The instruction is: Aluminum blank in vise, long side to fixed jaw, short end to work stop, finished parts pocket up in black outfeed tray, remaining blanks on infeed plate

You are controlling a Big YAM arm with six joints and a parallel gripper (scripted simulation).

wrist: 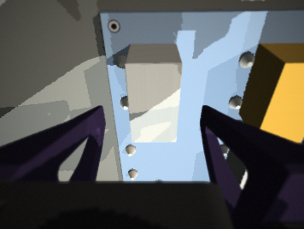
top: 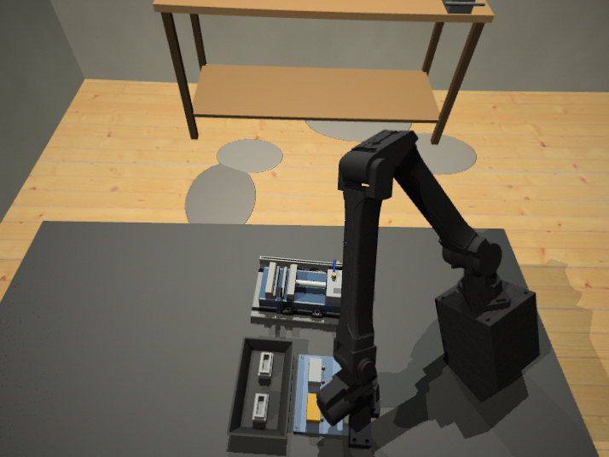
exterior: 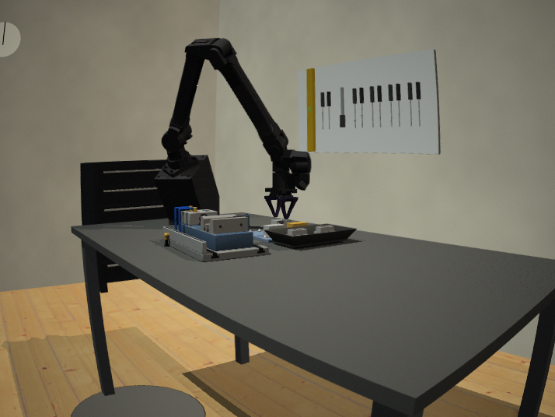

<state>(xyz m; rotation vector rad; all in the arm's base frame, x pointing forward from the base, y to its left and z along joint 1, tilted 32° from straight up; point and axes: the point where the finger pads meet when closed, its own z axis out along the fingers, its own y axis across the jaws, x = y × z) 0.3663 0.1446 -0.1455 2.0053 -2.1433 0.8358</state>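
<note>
The gray aluminum blank lies 30 mm below my hand. Round my hand: brass blank 90 mm ahead, 30 mm below, 10 mm to the right; then infeed plate 50 mm to the right, 50 mm below, 40 mm ahead; then work stop rod 300 mm to the right, 160 mm ahead, 30 mm above.
</note>
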